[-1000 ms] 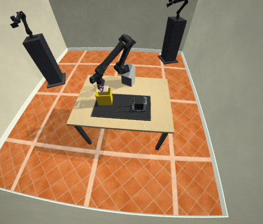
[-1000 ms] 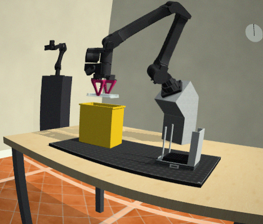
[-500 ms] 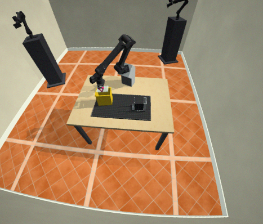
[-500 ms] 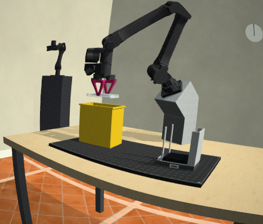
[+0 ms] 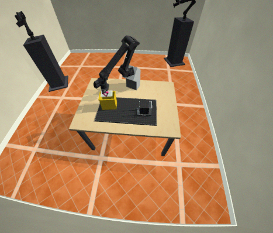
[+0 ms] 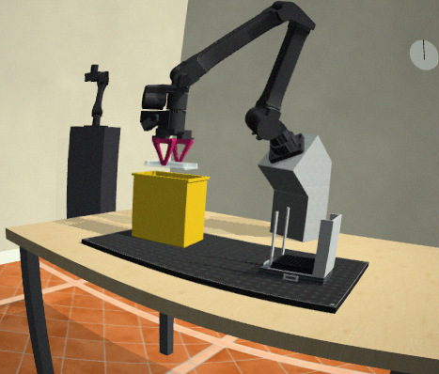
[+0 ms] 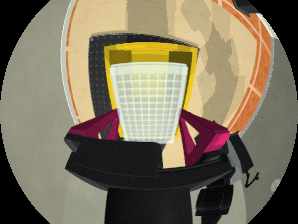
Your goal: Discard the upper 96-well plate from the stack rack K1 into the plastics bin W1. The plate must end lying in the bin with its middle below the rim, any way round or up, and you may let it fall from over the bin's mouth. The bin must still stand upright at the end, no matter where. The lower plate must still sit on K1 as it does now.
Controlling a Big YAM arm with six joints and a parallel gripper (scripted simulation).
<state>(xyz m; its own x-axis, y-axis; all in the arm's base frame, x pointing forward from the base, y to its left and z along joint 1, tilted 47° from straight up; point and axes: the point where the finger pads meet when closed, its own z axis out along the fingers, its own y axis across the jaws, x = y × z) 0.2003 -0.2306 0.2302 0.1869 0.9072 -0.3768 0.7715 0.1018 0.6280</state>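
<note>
The yellow plastics bin W1 is 130 mm below my hand. Also, from my hand: grey back wall (440 mm to the left, 240 mm ahead, 130 mm below); then dark plate (370 mm to the left, 220 mm ahead, 190 mm below); then white 96-well plate (10 mm below).
</note>
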